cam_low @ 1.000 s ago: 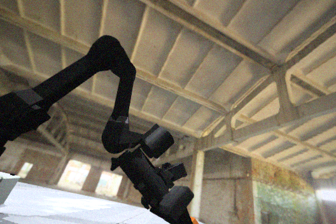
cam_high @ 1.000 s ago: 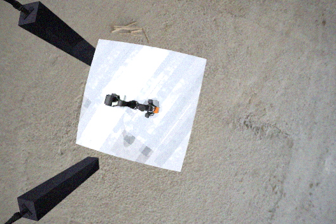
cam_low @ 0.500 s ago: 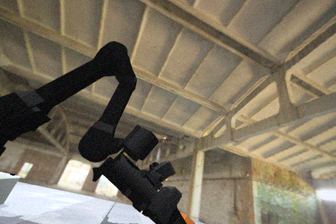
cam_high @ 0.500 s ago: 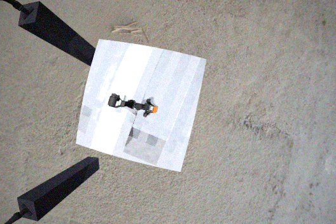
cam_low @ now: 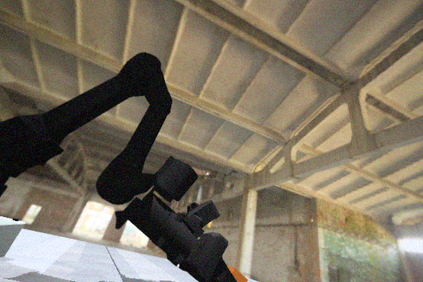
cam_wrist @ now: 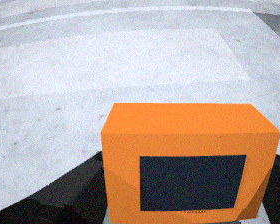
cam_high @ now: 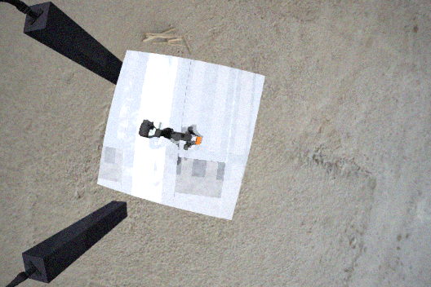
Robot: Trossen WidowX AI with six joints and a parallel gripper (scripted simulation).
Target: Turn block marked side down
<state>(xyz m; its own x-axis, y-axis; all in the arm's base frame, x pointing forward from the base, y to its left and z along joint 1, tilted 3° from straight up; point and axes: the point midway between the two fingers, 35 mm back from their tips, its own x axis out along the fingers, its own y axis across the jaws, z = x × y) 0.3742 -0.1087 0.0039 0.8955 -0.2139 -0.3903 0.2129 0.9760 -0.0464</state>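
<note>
My gripper tip is 1 cm past the block.
</note>
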